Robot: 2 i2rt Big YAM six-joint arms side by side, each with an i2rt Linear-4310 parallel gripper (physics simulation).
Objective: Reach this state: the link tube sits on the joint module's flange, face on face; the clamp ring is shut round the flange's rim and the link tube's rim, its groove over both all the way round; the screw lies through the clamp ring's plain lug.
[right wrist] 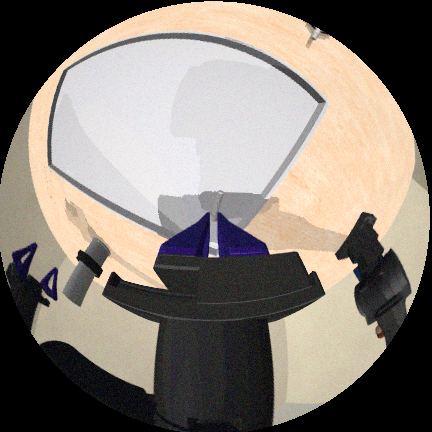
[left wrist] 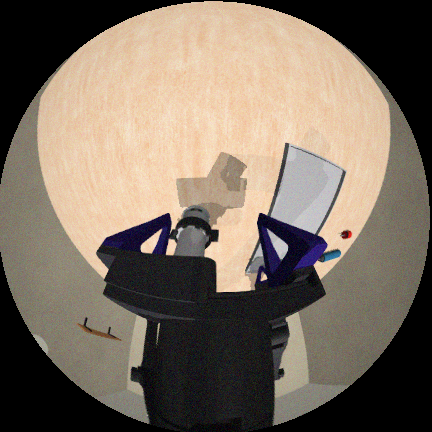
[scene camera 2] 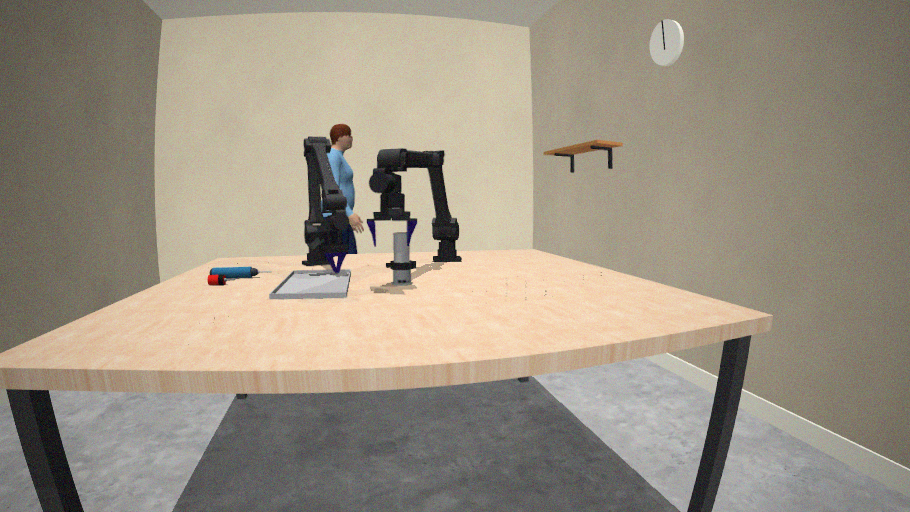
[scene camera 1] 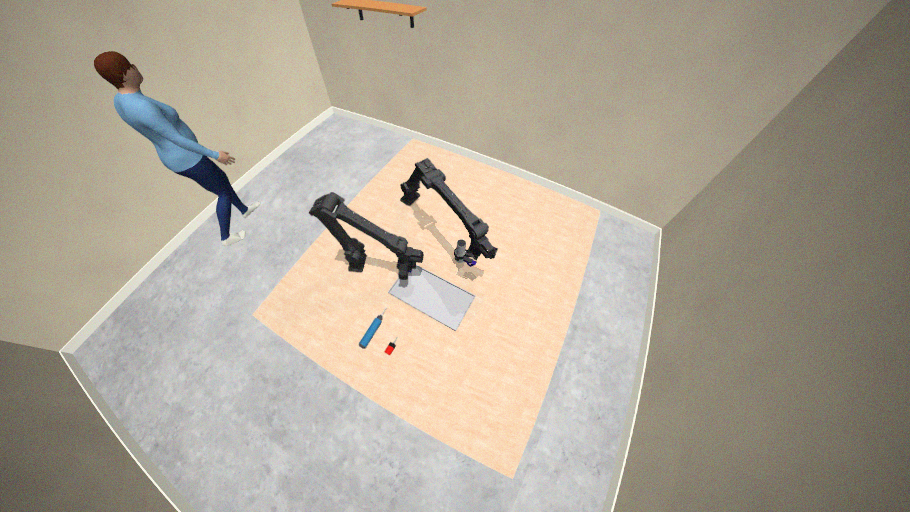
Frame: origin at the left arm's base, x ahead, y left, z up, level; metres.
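Seen in the pictures: left gripper, fingertip midpoint: (right wrist: pixel 46 257) (left wrist: pixel 213 217) (scene camera 2: pixel 391 246) (scene camera 1: pixel 473 258); right gripper, fingertip midpoint: (right wrist: pixel 213 217) (left wrist: pixel 260 266) (scene camera 2: pixel 336 272) (scene camera 1: pixel 409 271); left arm's base, link origin: (scene camera 2: pixel 447 260) (scene camera 1: pixel 410 198); right arm's base, link origin: (right wrist: pixel 355 234) (scene camera 2: pixel 317 264) (scene camera 1: pixel 357 262).
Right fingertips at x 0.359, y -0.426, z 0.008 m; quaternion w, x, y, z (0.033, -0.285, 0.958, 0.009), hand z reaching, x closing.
Note:
Offsets run from my right fingertips to a thing's top centre.
The grey link tube {dx +0.175, dy +0.242, dz +0.152 m} (scene camera 2: pixel 400 245) (left wrist: pixel 190 245) (right wrist: pixel 77 290) stands upright above the joint module {dx +0.175, dy +0.242, dz +0.056 m} (scene camera 2: pixel 401 277) (left wrist: pixel 195 212) (right wrist: pixel 101 245). The black clamp ring {dx +0.175, dy +0.239, dz +0.063 m} (scene camera 2: pixel 400 264) (left wrist: pixel 194 225) (right wrist: pixel 90 263) is round their meeting place; its groove's seat is too small to tell. Its lugs stick out at two sides. My left gripper (scene camera 2: pixel 392 244) (left wrist: pixel 213 217) (right wrist: pixel 46 257) is open and empty, near the tube's upper part. My right gripper (scene camera 2: pixel 337 271) (right wrist: pixel 213 217) is shut on the screw {dx +0.005, dy -0.013, dz +0.006 m} (right wrist: pixel 218 201), low over a tray corner; the screw's lower end shows below the fingertips.
The grey tray {dx +0.183, dy -0.038, dz +0.008 m} (scene camera 1: pixel 432 310) (scene camera 2: pixel 309 296) (right wrist: pixel 175 35) lies beside the joint module. A blue driver {dx +0.061, dy -0.357, dz +0.033 m} (scene camera 1: pixel 370 332) (scene camera 2: pixel 232 272) (left wrist: pixel 330 255) and a red-handled tool {dx +0.195, dy -0.371, dz +0.026 m} (scene camera 1: pixel 390 348) (scene camera 2: pixel 216 280) (left wrist: pixel 346 234) lie beyond it. A person (scene camera 1: pixel 159 133) (scene camera 2: pixel 341 171) stands behind the arms.

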